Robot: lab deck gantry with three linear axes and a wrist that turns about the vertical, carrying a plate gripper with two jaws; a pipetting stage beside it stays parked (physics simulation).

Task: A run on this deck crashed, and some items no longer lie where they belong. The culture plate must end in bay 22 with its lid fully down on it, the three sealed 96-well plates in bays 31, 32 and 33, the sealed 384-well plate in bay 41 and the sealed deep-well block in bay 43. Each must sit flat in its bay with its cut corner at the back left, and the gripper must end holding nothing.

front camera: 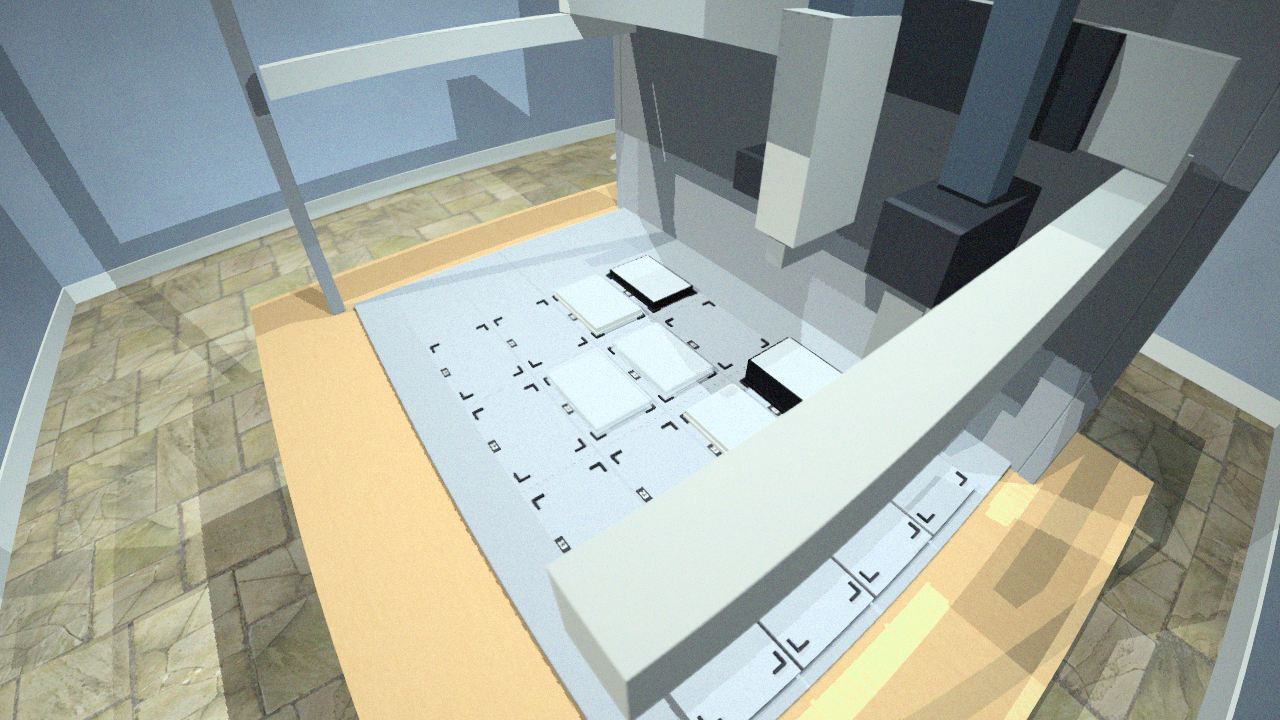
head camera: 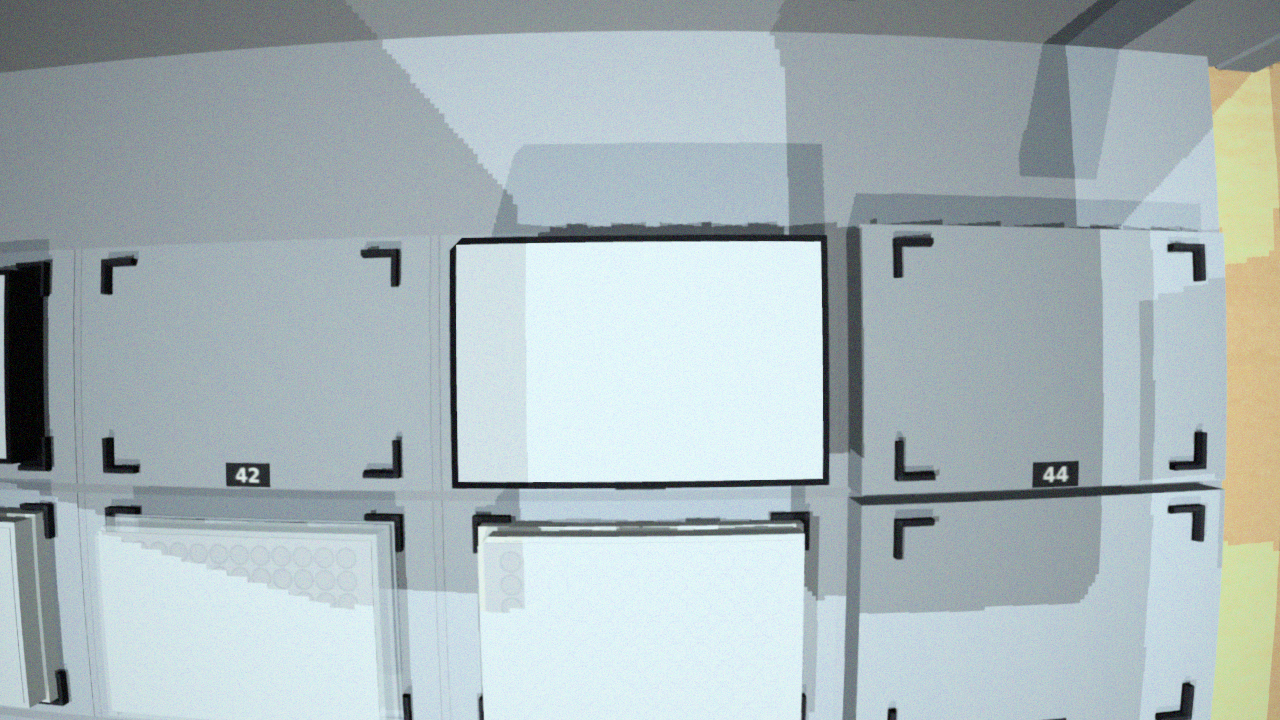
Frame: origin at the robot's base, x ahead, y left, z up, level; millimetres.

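Seen in the pictures: robot's base, origin of its link: (front camera: 432, 348).
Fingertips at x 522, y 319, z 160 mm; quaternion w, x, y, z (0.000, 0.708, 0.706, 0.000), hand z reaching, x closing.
Pixels of each thing's top centre, then the offset from my fingertips to it. "*": a spot on its surface instead.
- white-topped black deep-well block, centre of its top: (head camera: 639, 361) (front camera: 804, 372) dx -130, dy +45, dz -118 mm
- 384-well plate, centre of its top: (front camera: 650, 277) dx -458, dy +45, dz -146 mm
- culture plate, centre of its top: (front camera: 597, 384) dx -294, dy -169, dz -144 mm
- Black corner brackets mark bay 42, a spot on its surface: (head camera: 247, 358) * dx -293, dy +47, dz -160 mm
- bay 44, a spot on its surface: (head camera: 1002, 358) * dx +11, dy +45, dz -146 mm
The gripper's dark body (front camera: 948, 234) hangs at the back right in the front view; its jaws are hidden behind the front beam. The white-topped black deep-well block (front camera: 793, 368) (head camera: 640, 362) sits squarely in the bay between 42 and 44, its cut corner at the back left. The 384-well plate (front camera: 651, 279) (head camera: 25, 358), with black sides, sits at the back left in bay 41. Three sealed 96-well plates sit in the row before: one (front camera: 597, 302) (head camera: 12, 608) in bay 31, one (front camera: 664, 356) (head camera: 241, 635) in bay 32, one (front camera: 729, 414) (head camera: 640, 626) in bay 33. The culture plate (front camera: 597, 390), apparently lidded, lies in bay 22.
A pale beam (front camera: 859, 429) crosses the front view and hides part of the deck. The parked pipetting stage (front camera: 819, 134) hangs left of the gripper body. Black corner brackets mark bay 42 (head camera: 247, 358) and bay 44 (head camera: 1002, 358) on either side of the block.
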